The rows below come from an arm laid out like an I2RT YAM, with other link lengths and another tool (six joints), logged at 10 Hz.
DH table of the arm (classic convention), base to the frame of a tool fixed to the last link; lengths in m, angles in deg. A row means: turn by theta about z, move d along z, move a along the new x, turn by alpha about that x. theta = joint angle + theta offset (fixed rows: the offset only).
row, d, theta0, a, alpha
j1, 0.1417, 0, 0.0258, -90
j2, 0, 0, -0.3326, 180
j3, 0, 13.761, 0.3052, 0
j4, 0.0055, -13.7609, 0.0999, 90
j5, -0.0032, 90, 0, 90
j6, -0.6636, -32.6, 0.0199, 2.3
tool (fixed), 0.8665, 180, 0, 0
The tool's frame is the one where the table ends.
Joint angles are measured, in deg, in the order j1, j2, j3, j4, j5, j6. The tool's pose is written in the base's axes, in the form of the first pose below.
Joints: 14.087, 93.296, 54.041, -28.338, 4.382, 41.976
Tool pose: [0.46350, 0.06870, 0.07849], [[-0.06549, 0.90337, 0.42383], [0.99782, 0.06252, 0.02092], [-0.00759, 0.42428, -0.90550]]
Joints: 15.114, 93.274, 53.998, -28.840, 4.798, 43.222
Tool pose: [0.45961, 0.07411, 0.07720], [[-0.06066, 0.90683, 0.41711], [0.99813, 0.05828, 0.01845], [-0.00758, 0.41745, -0.90867]]
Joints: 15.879, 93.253, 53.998, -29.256, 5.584, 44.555
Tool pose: [0.45690, 0.07620, 0.07673], [[-0.04747, 0.90899, 0.41411], [0.99879, 0.04847, 0.00811], [-0.01270, 0.41399, -0.91019]]
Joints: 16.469, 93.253, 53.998, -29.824, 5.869, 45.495
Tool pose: [0.45349, 0.07859, 0.07546], [[-0.04087, 0.91270, 0.40658], [0.99907, 0.04279, 0.00436], [-0.01342, 0.40638, -0.91360]]
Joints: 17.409, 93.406, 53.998, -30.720, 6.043, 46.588
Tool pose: [0.44777, 0.08344, 0.07222], [[-0.03866, 0.91947, 0.39126], [0.99916, 0.04102, 0.00233], [-0.01390, 0.39102, -0.92028]]
